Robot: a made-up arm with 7 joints.
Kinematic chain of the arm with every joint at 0, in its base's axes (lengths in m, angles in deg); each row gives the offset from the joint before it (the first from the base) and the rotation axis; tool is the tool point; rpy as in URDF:
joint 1: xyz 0 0 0.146 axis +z
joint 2: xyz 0 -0.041 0.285 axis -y
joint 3: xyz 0 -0.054 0.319 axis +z
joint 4: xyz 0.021 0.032 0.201 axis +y
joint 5: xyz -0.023 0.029 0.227 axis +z
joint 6: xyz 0 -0.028 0.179 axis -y
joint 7: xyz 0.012 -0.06 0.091 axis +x
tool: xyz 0 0 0 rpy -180 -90 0
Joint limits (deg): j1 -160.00..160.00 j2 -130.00..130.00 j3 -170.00..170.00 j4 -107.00..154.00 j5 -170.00..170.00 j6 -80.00..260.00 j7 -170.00..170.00
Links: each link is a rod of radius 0.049 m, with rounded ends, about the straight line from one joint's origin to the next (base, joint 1, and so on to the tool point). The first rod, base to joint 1, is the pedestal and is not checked.
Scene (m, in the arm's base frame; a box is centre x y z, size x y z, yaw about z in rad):
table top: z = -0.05
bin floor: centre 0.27 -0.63 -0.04 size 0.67 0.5 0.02 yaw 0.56
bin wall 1: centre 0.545 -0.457 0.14 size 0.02 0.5 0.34 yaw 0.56
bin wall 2: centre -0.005 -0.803 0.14 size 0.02 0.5 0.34 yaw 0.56
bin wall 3: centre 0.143 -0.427 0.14 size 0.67 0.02 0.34 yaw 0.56
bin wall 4: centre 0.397 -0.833 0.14 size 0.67 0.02 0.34 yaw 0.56
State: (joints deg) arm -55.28 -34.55 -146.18 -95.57 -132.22 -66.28 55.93
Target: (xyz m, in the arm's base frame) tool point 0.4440 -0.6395 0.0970
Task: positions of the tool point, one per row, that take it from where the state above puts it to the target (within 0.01 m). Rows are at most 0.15 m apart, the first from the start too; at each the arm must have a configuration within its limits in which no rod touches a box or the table.
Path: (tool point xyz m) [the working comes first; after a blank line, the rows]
Joints at the target: -52.91 -84.14 -159.76 -46.68 -140.34 -44.10 55.93
Straight joint move there: clear.

1: 0.3978 -0.4383 0.4266
2: 0.4354 -0.5188 0.3302
3: 0.4506 -0.5875 0.2177
4: 0.4440 -0.6395 0.0971

